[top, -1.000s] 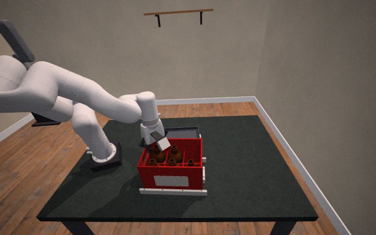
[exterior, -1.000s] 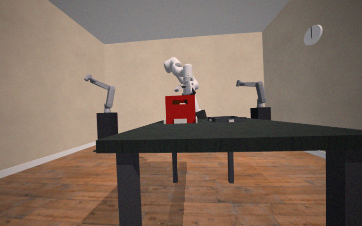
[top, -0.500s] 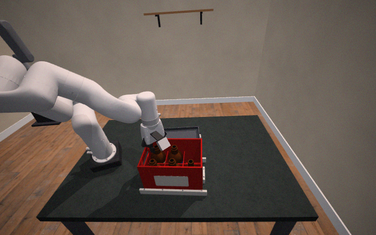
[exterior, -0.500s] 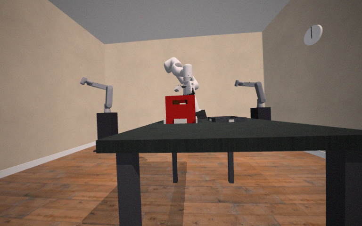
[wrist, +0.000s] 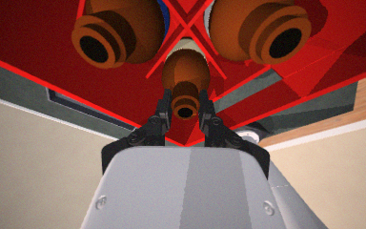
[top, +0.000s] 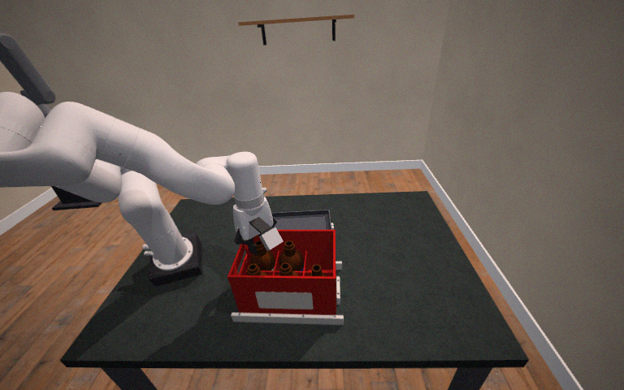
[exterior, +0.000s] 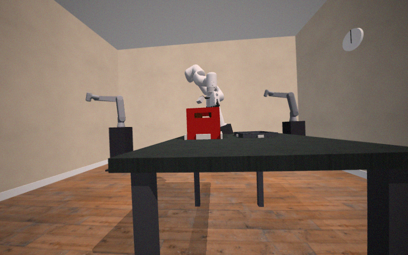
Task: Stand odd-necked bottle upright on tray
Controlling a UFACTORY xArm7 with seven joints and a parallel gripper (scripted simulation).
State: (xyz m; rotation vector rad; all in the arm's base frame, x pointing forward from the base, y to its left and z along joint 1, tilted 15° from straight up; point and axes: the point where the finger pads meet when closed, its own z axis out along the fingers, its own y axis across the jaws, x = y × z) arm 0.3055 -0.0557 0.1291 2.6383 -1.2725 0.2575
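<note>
The crate lies 8 cm ahead of my hand, 6 cm to the right of it and 7 cm below it. Also, from my hand: tray 11 cm ahead, 24 cm to the left, 15 cm below.
</note>
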